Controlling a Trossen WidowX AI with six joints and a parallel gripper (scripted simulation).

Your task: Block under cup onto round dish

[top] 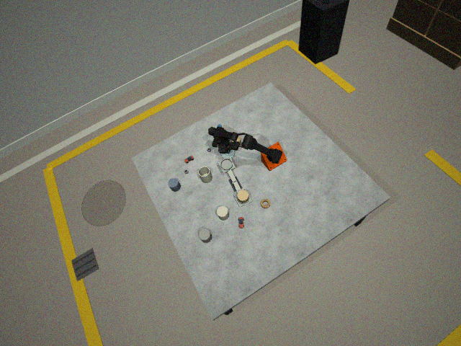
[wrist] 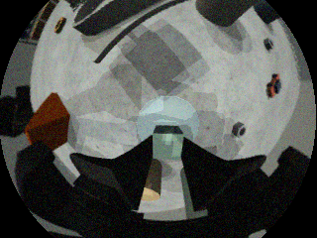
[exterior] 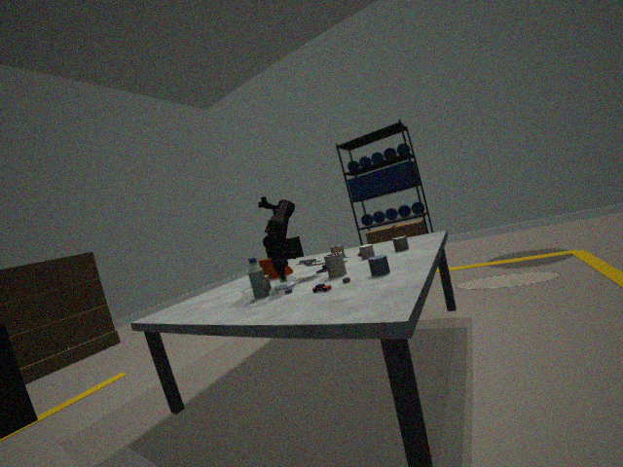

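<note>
Right now the pale green block is 10 mm above my gripper tip. The rest, counted from my gripper tip: tan cup 100 mm behind, 60 mm to the right; bottle 30 mm behind, 130 mm to the right, 80 mm above; round pale blue dish 30 mm below.
</note>
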